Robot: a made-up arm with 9 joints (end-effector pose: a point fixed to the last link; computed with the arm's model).
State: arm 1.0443 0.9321 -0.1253 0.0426 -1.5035 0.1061 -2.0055 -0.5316 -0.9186
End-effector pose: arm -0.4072 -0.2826 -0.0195 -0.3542 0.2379 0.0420 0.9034
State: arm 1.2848 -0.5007 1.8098 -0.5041 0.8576 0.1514 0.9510 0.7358 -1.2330
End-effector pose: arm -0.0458 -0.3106 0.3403 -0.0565 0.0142 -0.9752 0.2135
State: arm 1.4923 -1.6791 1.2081 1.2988 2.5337 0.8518 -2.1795 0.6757 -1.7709
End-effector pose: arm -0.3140 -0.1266 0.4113 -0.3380 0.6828 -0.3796 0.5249
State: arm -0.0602 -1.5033 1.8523 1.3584 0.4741 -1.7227 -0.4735 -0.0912 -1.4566
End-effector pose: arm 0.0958 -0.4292 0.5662 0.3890 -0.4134 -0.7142 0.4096
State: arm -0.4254 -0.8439 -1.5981 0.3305 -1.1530 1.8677 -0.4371 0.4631 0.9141
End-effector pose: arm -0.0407 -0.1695 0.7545 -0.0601 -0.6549 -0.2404 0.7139
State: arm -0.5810 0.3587 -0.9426 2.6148 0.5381 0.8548 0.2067 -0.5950 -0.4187
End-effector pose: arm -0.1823 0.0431 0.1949 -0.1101 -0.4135 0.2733 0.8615
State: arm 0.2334 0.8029 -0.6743 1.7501 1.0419 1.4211 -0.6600 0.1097 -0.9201
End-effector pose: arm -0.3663 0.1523 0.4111 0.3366 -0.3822 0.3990 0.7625
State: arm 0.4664 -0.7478 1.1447 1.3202 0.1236 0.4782 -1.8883 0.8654 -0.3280
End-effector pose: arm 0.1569 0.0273 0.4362 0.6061 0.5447 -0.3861 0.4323
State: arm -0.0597 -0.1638 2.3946 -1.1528 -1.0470 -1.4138 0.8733 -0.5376 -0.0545
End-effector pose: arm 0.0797 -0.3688 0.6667 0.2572 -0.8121 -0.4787 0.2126
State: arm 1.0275 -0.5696 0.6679 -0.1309 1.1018 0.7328 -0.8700 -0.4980 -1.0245
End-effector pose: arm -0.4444 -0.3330 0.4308 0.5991 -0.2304 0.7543 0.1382
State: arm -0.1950 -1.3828 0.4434 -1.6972 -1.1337 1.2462 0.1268 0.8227 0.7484
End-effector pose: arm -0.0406 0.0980 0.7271 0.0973 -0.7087 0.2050 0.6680
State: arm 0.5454 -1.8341 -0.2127 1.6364 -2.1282 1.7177 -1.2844 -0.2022 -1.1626
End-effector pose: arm 0.2162 0.1472 0.5601 0.2363 -0.5279 -0.0997 0.8097
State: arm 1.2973 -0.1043 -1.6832 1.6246 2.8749 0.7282 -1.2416 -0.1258 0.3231
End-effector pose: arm 0.0025 0.0060 -0.0293 -0.3285 -0.6624 0.5390 0.4034
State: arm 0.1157 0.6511 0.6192 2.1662 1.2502 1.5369 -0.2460 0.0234 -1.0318
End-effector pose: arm -0.4964 -0.2477 0.7539 0.7044 0.1203 0.5510 0.4310
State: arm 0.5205 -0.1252 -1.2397 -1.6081 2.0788 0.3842 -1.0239 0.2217 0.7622
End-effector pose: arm -0.1460 -0.4401 0.6613 -0.5936 -0.6005 -0.5344 0.0377
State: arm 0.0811 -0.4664 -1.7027 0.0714 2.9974 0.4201 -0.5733 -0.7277 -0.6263
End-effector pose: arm 0.1020 -0.5384 0.2664 -0.7440 -0.3392 0.5119 0.2635
